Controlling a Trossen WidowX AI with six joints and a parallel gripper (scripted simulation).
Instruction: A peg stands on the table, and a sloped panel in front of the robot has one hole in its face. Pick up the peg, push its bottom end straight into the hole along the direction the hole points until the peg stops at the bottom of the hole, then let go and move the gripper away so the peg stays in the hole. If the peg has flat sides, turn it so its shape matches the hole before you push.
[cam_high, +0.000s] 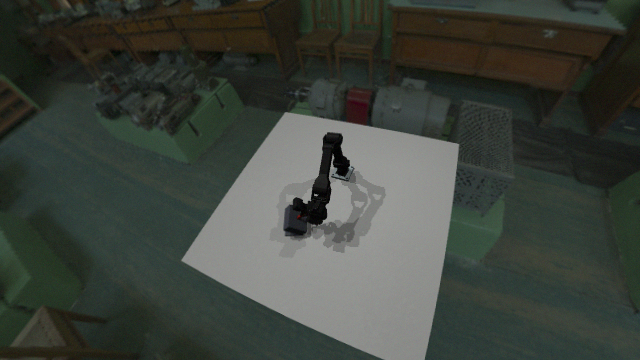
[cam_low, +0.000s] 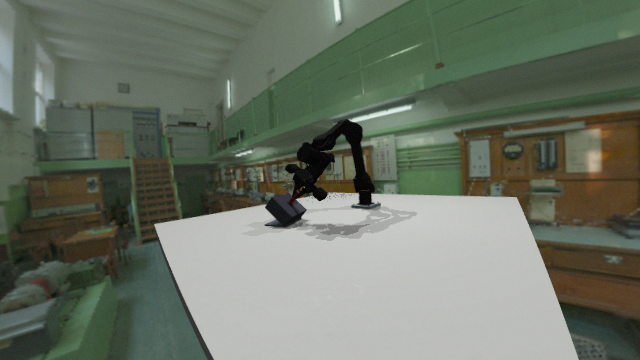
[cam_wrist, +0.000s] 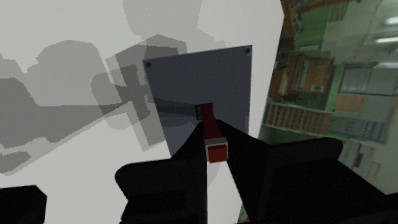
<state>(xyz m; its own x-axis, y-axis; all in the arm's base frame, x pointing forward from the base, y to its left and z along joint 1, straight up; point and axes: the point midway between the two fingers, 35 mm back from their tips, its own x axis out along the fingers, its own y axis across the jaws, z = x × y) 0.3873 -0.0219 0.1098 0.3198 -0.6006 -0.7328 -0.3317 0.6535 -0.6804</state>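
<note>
The sloped dark grey panel is 2 cm ahead of my gripper tip, 3 cm to the right of it and 4 cm below it. Round my gripper tip: red square peg 1 cm behind, 1 cm to the left, 1 cm above.
</note>
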